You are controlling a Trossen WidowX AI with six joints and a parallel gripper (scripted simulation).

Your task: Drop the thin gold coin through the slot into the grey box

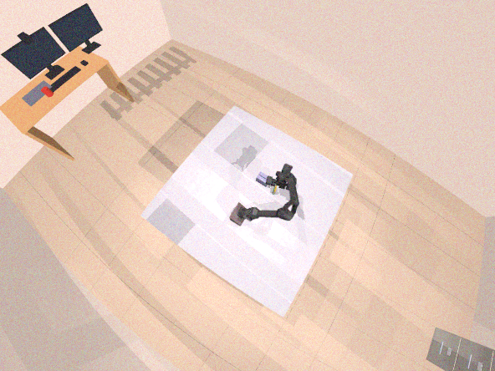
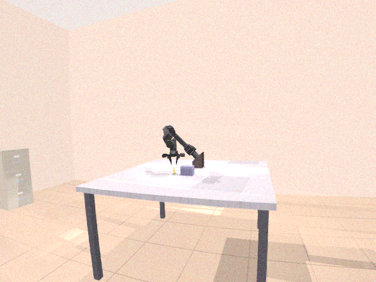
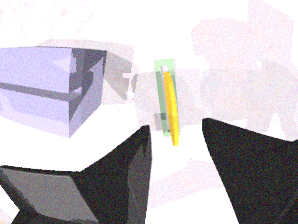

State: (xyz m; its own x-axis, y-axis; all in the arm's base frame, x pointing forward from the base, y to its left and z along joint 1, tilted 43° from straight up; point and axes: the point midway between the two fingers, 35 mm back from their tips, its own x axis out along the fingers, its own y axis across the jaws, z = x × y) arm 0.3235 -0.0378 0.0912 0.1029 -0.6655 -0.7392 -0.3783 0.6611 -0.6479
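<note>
Right now my gripper tip is 40 mm above the gold coin.
</note>
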